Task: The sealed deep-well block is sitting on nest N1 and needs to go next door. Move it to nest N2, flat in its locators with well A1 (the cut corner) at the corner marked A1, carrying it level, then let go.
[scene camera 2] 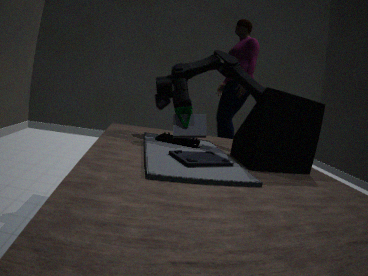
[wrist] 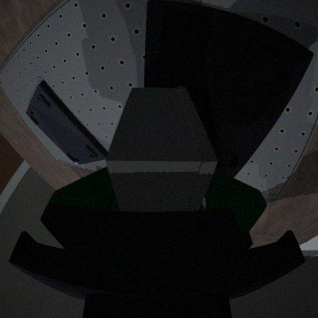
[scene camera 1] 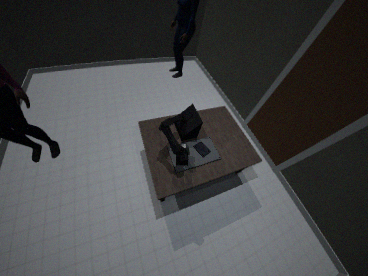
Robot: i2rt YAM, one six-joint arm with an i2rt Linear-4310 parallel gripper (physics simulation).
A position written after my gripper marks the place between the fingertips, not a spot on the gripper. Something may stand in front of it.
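Observation:
My gripper (wrist: 156, 159) holds a pale grey block (scene camera 2: 196, 128), and nothing else touches it. There's a dark nest (wrist: 45, 109) here too.

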